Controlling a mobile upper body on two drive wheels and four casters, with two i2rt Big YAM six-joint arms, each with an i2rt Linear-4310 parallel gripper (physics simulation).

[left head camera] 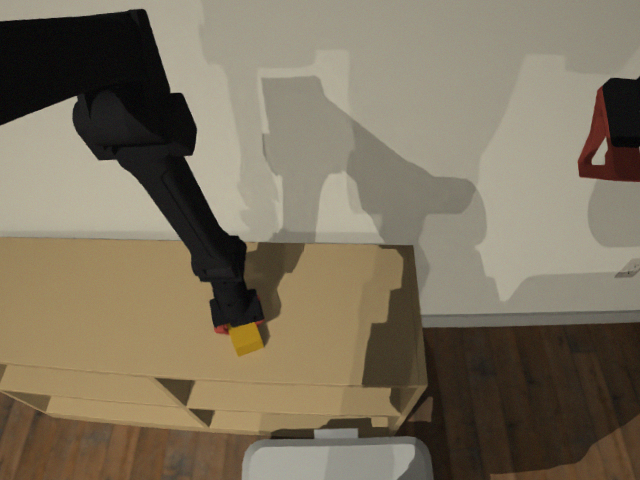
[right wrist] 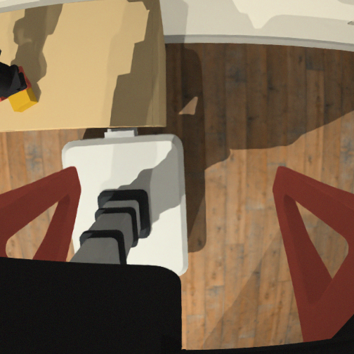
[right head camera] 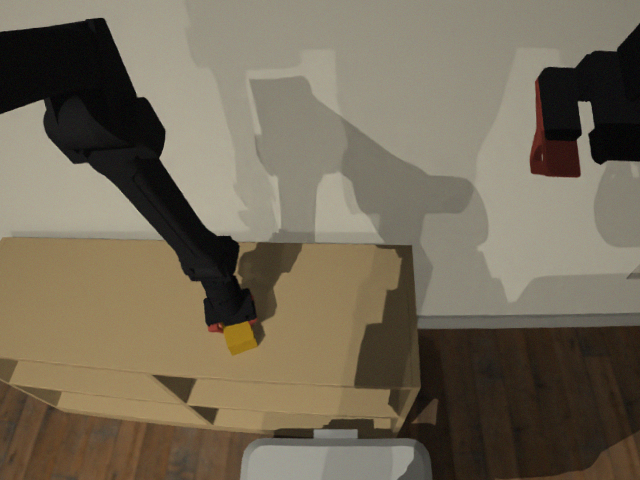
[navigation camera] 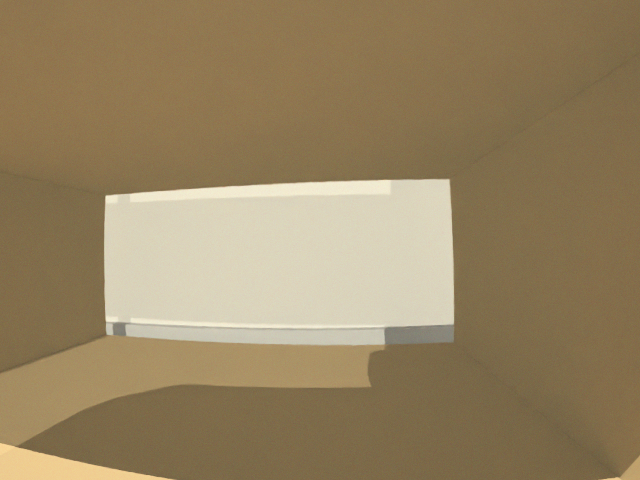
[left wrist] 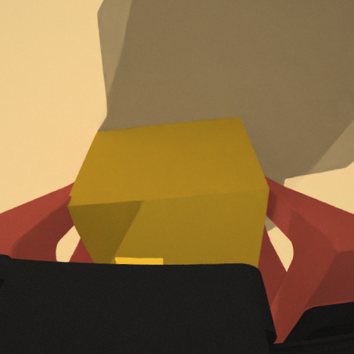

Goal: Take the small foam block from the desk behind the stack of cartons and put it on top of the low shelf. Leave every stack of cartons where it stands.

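Frame: origin at the left arm's base, x right, y ahead, z up, level; metres.
Seen in the pictures: left gripper, fingertip midpoint: (left head camera: 242,328) (right head camera: 238,327); right gripper, fingertip midpoint: (left head camera: 633,171) (right head camera: 592,167).
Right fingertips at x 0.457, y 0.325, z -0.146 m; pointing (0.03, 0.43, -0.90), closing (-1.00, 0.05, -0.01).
A point is followed by its place in that frame.
The yellow foam block (left head camera: 246,338) {y 0.454, x 0.031, z -0.754 m} (right head camera: 239,337) {y 0.454, x 0.030, z -0.754 m} (left wrist: 170,165) (right wrist: 22,100) is between the fingers of my left gripper (left head camera: 238,327) {y 0.497, x 0.011, z -0.799 m} (right head camera: 232,325) {y 0.497, x 0.011, z -0.799 m}, which is shut on it. The block is over the top of the low shelf (left head camera: 320,320) {y 0.516, x 0.189, z -0.800 m} (right head camera: 315,320) {y 0.516, x 0.190, z -0.800 m} (right wrist: 85,65), towards its front edge. Whether its underside touches the shelf top I cannot tell. My right gripper (right wrist: 176,177) is open and empty, high up at the right, with its red fingers wide apart in the right wrist view. The desk and the stacks of cartons do not show in these views.
My white base (left head camera: 336,457) {y 0.268, x 0.223, z -1.150 m} (right head camera: 336,457) {y 0.269, x 0.229, z -1.150 m} (right wrist: 120,165) stands close to the shelf's front. A pale wall (left head camera: 413,129) {y 0.784, x 0.391, z -0.473 m} rises behind the shelf. Wooden floor (left head camera: 496,387) {y 0.517, x 0.815, z -1.409 m} (right wrist: 240,200) lies to the right. The navigation camera looks into a shelf compartment (navigation camera: 542,258) {y 0.540, x 0.405, z -1.199 m}.
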